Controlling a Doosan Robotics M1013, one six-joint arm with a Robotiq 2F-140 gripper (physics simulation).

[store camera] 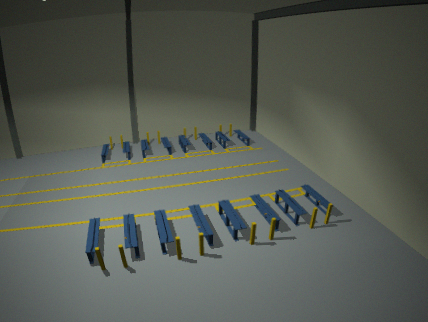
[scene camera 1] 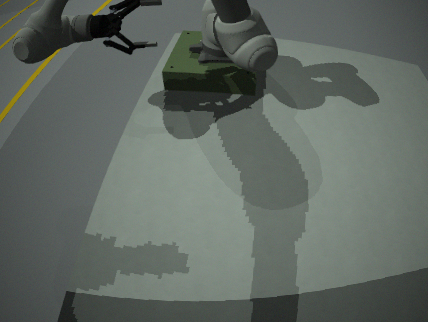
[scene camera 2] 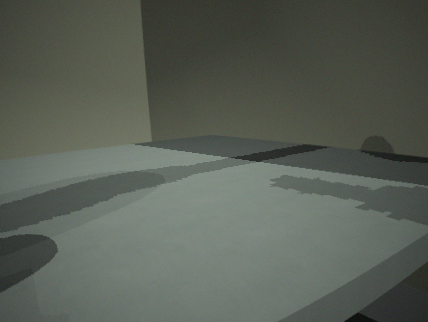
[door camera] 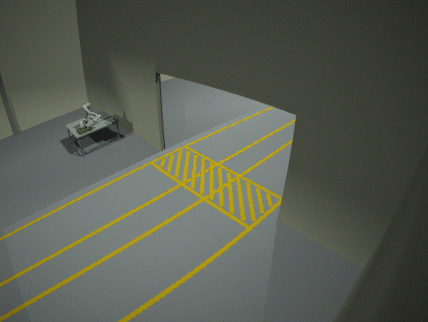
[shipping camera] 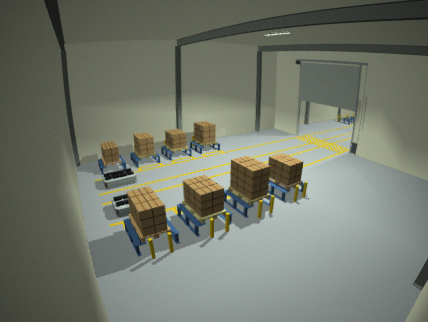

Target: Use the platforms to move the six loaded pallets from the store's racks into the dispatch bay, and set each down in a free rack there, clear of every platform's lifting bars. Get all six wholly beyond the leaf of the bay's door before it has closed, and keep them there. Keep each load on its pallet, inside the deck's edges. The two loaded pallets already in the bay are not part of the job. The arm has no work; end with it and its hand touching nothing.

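Pixels of known places: gripper, between the fingertips: (scene camera 1: 159,22); arm's base, origin of its link: (scene camera 1: 221,52) (door camera: 82,128).
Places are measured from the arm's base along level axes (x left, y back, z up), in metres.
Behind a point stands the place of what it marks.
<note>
In the shipping camera, several loaded pallets stand on blue racks in a far row, from a small load (shipping camera: 109,152) {z 0.122, x -7.996, y -13.151 m} to a taller load (shipping camera: 205,132) {z 0.241, x -7.419, y -8.255 m}, and in a near row, from a left load (shipping camera: 147,211) {z 0.345, x -2.330, y -13.894 m} to a right load (shipping camera: 285,169) {z 0.207, x -1.960, y -9.054 m}. Their cartons look stacked upright. One low platform (shipping camera: 119,178) {z -0.523, x -6.467, y -13.285 m} carries no load, beside the far row's left rack. Another platform (shipping camera: 121,204) {z -0.477, x -4.415, y -13.938 m} is partly hidden behind the near left load. The door leaf (shipping camera: 329,82) {z 3.091, x -4.048, y -1.464 m} hangs partway down, with an opening below. Store racks (store camera: 131,230) {z -0.491, x -0.165, y 7.769 m} (store camera: 184,143) {z -0.493, x -5.147, y 10.782 m} bear no pallets. My gripper (scene camera 1: 151,23) {z 0.281, x -0.179, y -0.272 m} is open, touching nothing.
Yellow posts (shipping camera: 212,228) (store camera: 201,244) stand behind the racks. Yellow lane lines run through the doorway over a hatched patch (door camera: 215,185) (shipping camera: 322,143). The arm's table (scene camera 1: 200,170) {z -0.090, x -0.062, y -0.532 m} (scene camera 2: 215,235) {z -0.090, x -0.218, y -0.572 m} bears a green block (scene camera 1: 185,57) {z 0.004, x -0.143, y -0.044 m} under the arm's base.
</note>
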